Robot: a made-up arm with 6 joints.
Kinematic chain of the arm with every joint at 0, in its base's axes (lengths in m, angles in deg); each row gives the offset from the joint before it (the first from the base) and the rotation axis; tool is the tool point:
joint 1: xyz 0 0 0.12 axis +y
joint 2: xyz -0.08 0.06 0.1 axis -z
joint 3: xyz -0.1 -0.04 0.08 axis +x
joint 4: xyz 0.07 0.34 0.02 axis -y
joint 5: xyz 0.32 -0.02 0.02 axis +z
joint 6: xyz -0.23 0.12 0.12 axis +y
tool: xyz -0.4 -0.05 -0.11
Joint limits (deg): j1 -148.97..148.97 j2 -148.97..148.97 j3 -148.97..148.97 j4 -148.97..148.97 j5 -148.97..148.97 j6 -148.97..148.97
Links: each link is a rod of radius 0.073 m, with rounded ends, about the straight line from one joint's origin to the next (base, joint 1, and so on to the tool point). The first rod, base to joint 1, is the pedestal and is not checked.
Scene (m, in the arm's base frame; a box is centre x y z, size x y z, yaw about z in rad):
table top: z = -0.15
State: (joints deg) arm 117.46 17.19 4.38 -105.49 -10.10 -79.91
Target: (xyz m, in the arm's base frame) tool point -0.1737 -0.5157 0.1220
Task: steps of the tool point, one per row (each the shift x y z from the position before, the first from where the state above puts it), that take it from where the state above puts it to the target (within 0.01 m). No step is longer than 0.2 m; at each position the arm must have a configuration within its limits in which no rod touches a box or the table.
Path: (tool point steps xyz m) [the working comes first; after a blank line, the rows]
Joints at the target: 102.04 -12.17 -39.01 -85.44 127.64 -8.86
Straight joint move there: clear.

1: 0.0274 -0.0643 0.0131
2: 0.0206 -0.0860 0.0171
3: 0.0084 -0.1058 0.0188
4: -0.0093 -0.1218 0.0164
5: -0.0311 -0.1324 0.0083
6: -0.0550 -0.1355 -0.0058
7: -0.0786 -0.1302 -0.0253
8: -0.0989 -0.1152 -0.0484
9: -0.1140 -0.0912 -0.0726
10: -0.1219 -0.0589 -0.0936

